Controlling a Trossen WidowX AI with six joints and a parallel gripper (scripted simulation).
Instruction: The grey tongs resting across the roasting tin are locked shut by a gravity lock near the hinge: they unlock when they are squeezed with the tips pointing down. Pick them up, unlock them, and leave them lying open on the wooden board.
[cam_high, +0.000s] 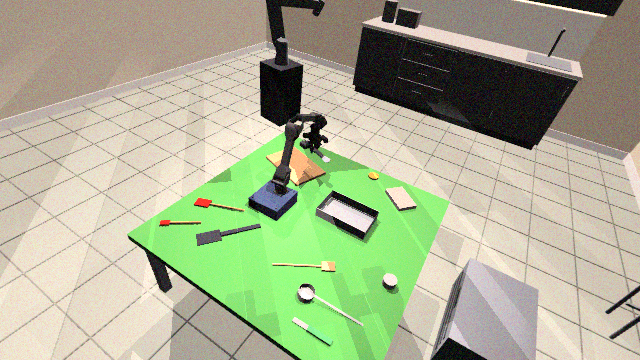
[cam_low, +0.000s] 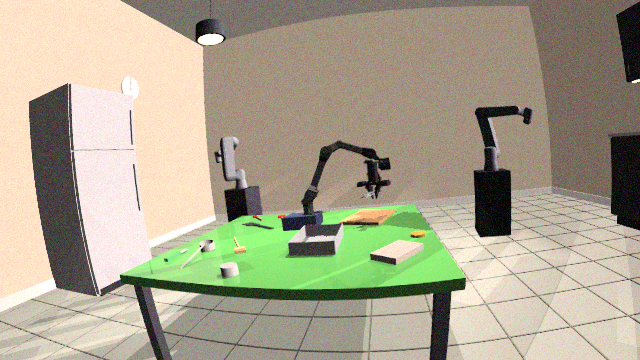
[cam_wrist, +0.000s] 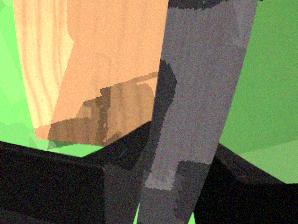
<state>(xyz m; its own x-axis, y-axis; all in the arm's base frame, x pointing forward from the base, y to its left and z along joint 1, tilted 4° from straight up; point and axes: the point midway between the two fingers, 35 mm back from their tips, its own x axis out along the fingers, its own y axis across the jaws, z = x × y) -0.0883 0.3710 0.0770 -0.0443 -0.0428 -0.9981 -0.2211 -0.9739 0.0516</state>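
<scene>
The wooden board is 120 mm below my gripper tip, 90 mm behind it and 60 mm to the right of it. Also, from my gripper tip: dark spatula (740 mm to the right, 120 mm below, 80 mm ahead); pale block (580 mm ahead, 190 mm to the left, 110 mm below); grey roasting tin (440 mm ahead, 180 mm to the right, 100 mm below).
</scene>
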